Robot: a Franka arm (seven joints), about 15 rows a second.
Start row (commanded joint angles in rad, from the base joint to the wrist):
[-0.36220, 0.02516, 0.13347, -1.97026, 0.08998, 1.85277, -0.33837]
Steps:
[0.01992, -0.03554, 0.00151, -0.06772, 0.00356, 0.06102, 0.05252]
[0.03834, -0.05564, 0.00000, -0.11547, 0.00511, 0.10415, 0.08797]
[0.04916, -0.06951, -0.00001, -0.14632, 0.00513, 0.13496, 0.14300]
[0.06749, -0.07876, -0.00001, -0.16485, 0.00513, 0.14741, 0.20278]
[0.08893, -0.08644, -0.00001, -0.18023, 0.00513, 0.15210, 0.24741]
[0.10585, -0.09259, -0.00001, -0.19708, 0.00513, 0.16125, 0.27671]
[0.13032, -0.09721, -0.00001, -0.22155, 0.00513, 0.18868, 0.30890]
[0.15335, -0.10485, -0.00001, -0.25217, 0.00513, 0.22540, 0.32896]
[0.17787, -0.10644, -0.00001, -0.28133, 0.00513, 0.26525, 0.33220]
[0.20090, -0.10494, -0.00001, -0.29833, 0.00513, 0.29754, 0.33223]
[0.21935, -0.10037, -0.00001, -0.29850, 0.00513, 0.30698, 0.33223]
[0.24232, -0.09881, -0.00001, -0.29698, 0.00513, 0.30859, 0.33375]
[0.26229, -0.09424, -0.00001, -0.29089, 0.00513, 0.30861, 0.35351]
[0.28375, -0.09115, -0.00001, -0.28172, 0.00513, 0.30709, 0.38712]
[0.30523, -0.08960, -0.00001, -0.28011, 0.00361, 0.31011, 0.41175]
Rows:
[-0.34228, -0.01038, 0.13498, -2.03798, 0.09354, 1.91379, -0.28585]
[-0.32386, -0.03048, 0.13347, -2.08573, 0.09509, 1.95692, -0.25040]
[-0.31304, -0.04435, 0.13346, -2.11658, 0.09511, 1.98773, -0.19537]
[-0.29471, -0.05360, 0.13346, -2.13511, 0.09511, 2.00018, -0.13559]
[-0.27327, -0.06128, 0.13346, -2.15049, 0.09511, 2.00487, -0.09096]
[-0.25635, -0.06743, 0.13346, -2.16734, 0.09511, 2.01402, -0.06166]
[-0.23188, -0.07205, 0.13346, -2.19181, 0.09511, 2.04145, -0.02947]
[-0.20885, -0.07969, 0.13346, -2.22243, 0.09511, 2.07817, -0.00941]
[-0.18433, -0.08128, 0.13346, -2.25159, 0.09511, 2.11802, -0.00617]
[-0.16130, -0.07978, 0.13346, -2.26859, 0.09511, 2.15031, -0.00614]
[-0.14285, -0.07521, 0.13346, -2.26876, 0.09511, 2.15975, -0.00614]
[-0.11988, -0.07365, 0.13346, -2.26724, 0.09511, 2.16136, -0.00462]
[-0.09991, -0.06908, 0.13346, -2.26115, 0.09511, 2.16138, 0.01514]
[-0.07845, -0.06599, 0.13346, -2.25198, 0.09511, 2.15986, 0.04875]
[-0.05697, -0.06444, 0.13346, -2.25037, 0.09359, 2.16288, 0.07338]

